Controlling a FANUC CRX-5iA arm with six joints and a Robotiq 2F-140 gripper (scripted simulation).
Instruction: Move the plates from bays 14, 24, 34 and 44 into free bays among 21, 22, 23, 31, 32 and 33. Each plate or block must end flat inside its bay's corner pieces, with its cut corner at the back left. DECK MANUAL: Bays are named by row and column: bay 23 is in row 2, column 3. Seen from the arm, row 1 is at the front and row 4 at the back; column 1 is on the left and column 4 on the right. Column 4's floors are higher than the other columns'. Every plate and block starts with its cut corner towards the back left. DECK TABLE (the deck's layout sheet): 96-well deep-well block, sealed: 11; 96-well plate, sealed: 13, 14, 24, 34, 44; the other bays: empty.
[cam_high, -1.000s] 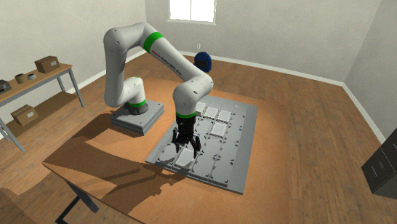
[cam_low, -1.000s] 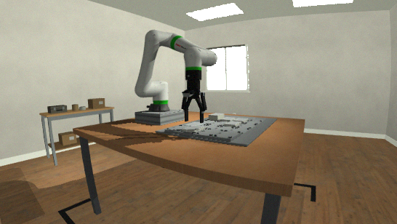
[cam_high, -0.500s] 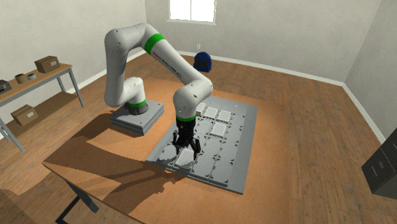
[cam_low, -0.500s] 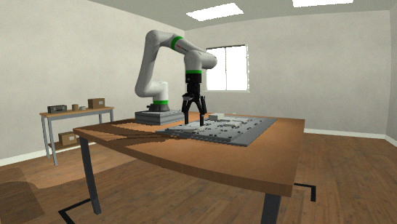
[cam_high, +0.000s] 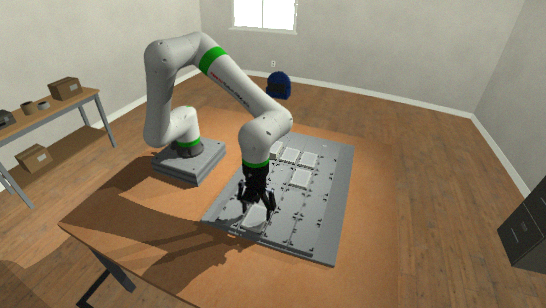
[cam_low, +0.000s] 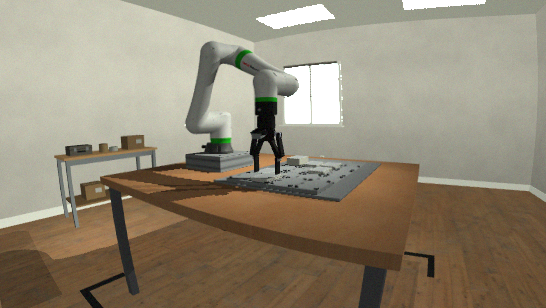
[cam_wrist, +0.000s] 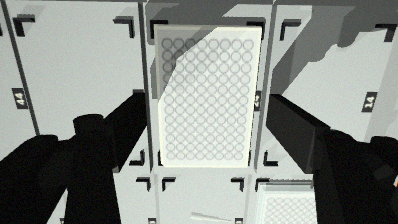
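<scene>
Right now my hand is 190 mm to the right of the bay label 43, 140 mm short of it and 60 mm above it. From my hand the other things lie so: sealed 96-well plate: 140 mm to the left, 130 mm behind, 60 mm below; sealed deep-well block: 460 mm to the left, 190 mm behind, 40 mm below.
</scene>
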